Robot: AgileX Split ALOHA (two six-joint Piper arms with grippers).
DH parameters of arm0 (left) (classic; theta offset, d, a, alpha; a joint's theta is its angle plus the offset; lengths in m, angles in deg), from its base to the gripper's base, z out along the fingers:
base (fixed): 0 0 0 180
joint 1: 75.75 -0.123 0 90
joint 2: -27.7 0 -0.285 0
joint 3: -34.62 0 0.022 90
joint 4: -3.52 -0.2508 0 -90
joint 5: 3.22 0 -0.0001 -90
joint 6: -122.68 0.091 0 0
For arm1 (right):
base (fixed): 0 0 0 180
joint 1: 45.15 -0.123 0 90
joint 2: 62.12 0 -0.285 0
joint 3: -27.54 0 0.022 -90
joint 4: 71.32 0.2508 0 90
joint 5: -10.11 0 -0.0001 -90
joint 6: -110.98 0.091 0 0
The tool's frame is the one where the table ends.
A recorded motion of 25 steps. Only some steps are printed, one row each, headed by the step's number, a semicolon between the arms.
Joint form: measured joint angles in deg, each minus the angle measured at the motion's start. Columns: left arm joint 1, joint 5, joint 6, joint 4, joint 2, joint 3; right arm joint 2, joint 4, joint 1, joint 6, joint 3, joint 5.
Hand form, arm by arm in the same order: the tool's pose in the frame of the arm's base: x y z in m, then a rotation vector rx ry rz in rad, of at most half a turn. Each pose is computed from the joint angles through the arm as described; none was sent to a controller.
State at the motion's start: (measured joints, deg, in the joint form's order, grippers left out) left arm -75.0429 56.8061 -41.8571 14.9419 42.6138 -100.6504; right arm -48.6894 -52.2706 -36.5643 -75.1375 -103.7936 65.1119
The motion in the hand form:
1: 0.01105 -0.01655 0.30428 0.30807 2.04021 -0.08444; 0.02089 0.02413 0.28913 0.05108 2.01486 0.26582
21: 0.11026 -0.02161 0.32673 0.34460 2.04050 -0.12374; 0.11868 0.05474 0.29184 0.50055 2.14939 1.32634
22: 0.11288 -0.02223 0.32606 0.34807 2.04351 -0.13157; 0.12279 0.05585 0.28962 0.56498 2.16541 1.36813
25: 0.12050 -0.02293 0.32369 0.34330 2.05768 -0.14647; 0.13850 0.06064 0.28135 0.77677 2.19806 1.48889
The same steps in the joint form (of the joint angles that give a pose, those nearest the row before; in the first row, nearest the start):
1: 0.00 -0.83 1.11 0.69 1.39 -0.99; 1.39 2.26 0.00 -1.51 0.00 -0.39
21: -0.01 -20.92 11.75 9.22 26.99 -4.66; 34.81 50.85 -1.16 -4.74 0.72 -0.51
22: 0.00 -21.22 12.41 9.98 27.67 -4.66; 36.32 51.46 -1.97 -2.29 0.72 -0.81
25: 0.00 -22.18 13.08 11.12 29.61 -4.66; 41.79 54.51 -5.12 4.25 0.72 -2.92

